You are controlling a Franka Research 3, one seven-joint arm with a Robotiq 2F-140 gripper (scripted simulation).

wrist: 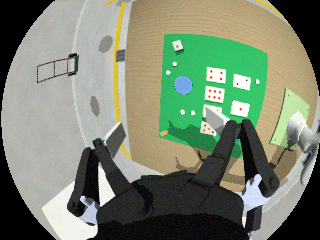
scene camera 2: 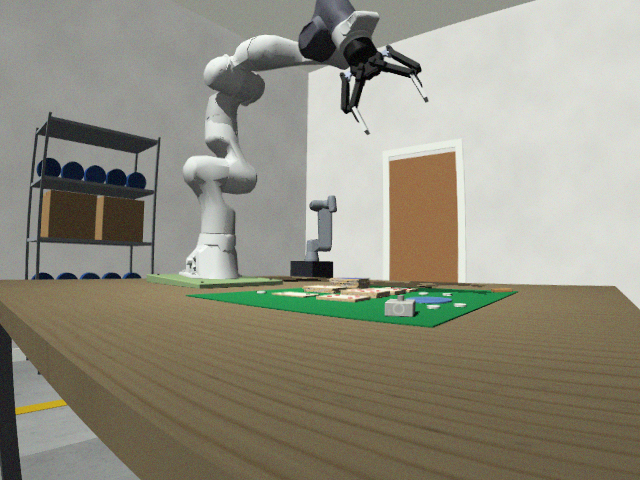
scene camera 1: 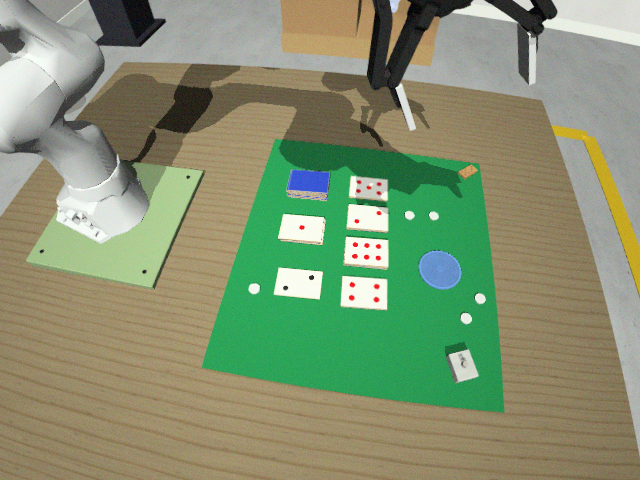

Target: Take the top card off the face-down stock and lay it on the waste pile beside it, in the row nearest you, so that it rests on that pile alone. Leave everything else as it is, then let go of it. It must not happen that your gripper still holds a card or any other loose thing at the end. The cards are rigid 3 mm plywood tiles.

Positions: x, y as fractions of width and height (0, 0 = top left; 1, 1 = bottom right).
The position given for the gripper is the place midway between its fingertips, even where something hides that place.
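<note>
Scene camera 1 shows a grey block (scene camera 1: 0.72, 0.77), a card (scene camera 1: 0.47, 0.38) and a card (scene camera 1: 0.47, 0.59). A green mat (scene camera 1: 0.63, 0.74) is visible there, in the wrist view (wrist: 0.63, 0.21) and in scene camera 2 (scene camera 2: 0.58, 0.65). The same views contain the gripper (scene camera 1: 0.73, 0.21), (wrist: 0.51, 0.51), (scene camera 2: 0.62, 0.24).
</note>
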